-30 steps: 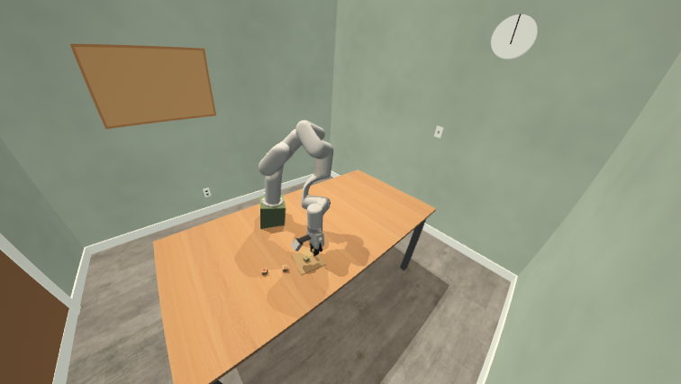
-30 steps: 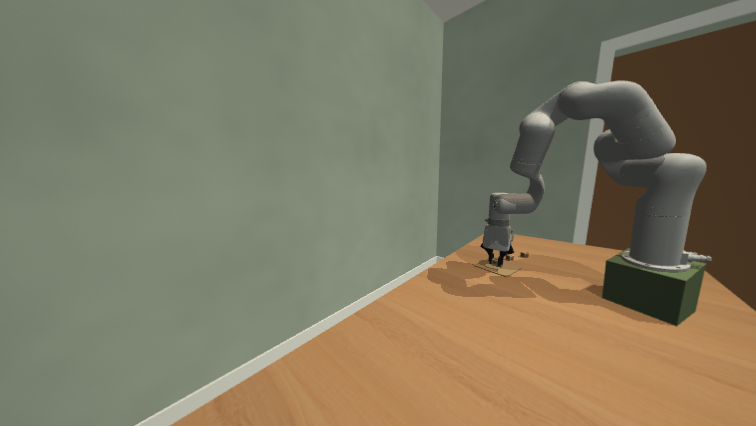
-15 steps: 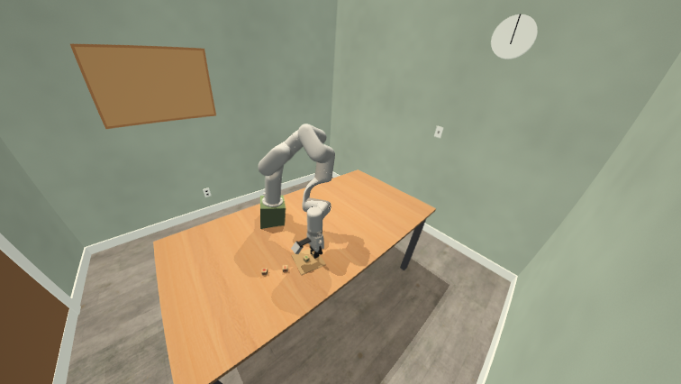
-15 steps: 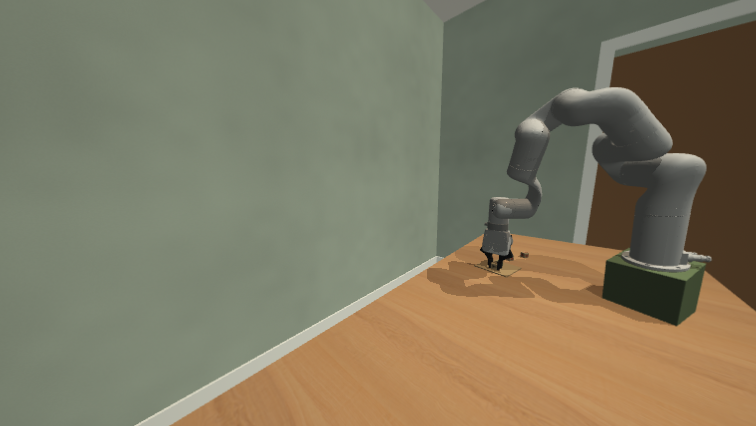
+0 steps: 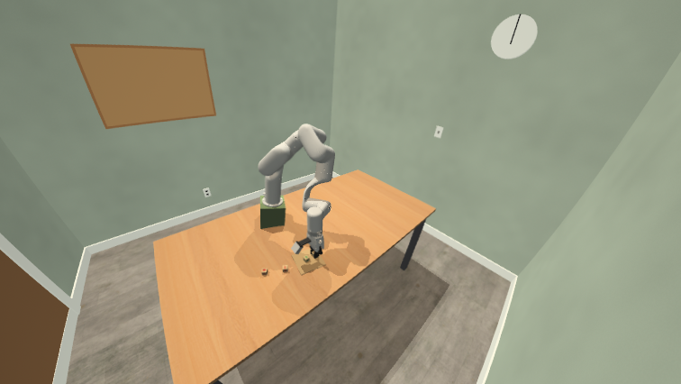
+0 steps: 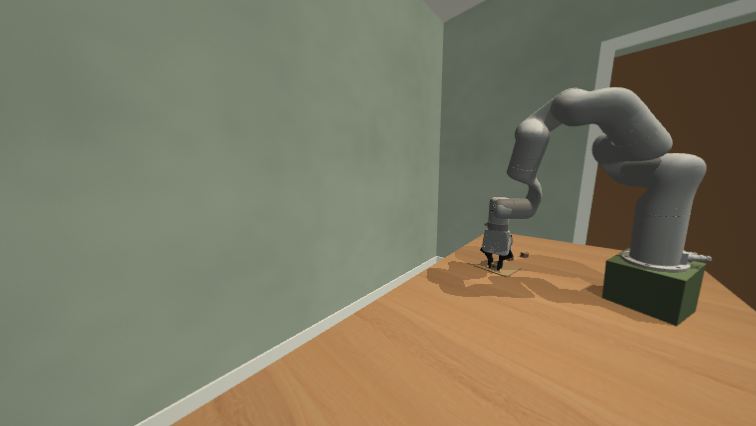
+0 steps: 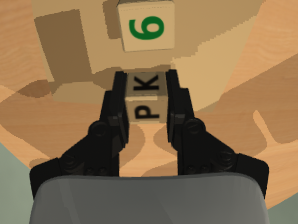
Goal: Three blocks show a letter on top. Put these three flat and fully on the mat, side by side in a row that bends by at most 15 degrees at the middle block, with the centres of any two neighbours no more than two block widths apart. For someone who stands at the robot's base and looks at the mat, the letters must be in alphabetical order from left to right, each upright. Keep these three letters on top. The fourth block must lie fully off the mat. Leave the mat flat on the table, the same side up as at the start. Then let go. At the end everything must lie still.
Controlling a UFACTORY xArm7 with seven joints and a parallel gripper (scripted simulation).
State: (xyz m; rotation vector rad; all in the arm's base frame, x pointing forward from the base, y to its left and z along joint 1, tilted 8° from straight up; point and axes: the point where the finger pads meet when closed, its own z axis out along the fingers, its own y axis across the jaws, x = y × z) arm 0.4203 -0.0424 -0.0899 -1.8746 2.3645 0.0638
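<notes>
My hand is 10 mm past the tan mat, 40 mm to the left of it and 30 mm above it. Also, from my hand: green-topped block (10 mm behind, 50 mm to the right, 10 mm below).
</notes>
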